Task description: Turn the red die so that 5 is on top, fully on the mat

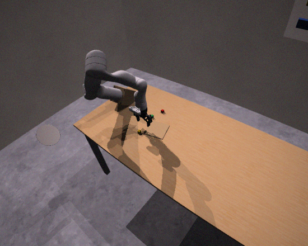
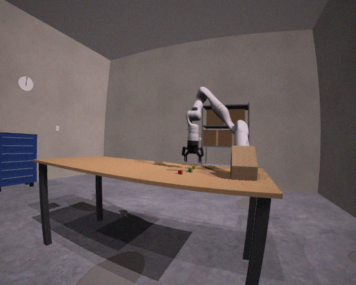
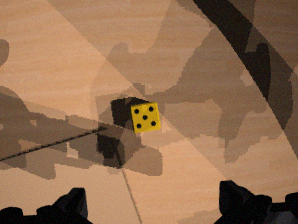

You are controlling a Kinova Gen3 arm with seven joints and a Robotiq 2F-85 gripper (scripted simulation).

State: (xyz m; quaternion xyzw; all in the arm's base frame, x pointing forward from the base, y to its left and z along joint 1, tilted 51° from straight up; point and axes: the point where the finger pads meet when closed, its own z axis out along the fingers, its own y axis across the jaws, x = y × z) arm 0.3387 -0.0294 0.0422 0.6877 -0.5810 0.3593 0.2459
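The green die lies 120 mm to the left of my hand, 40 mm below it and 30 mm behind it. Also, from my hand: tan mat (80 mm ahead, 50 mm to the left, 50 mm below); then yellow die (50 mm to the right, 40 mm below, 10 mm ahead); then red die (210 mm to the left, 40 mm below, 10 mm behind).
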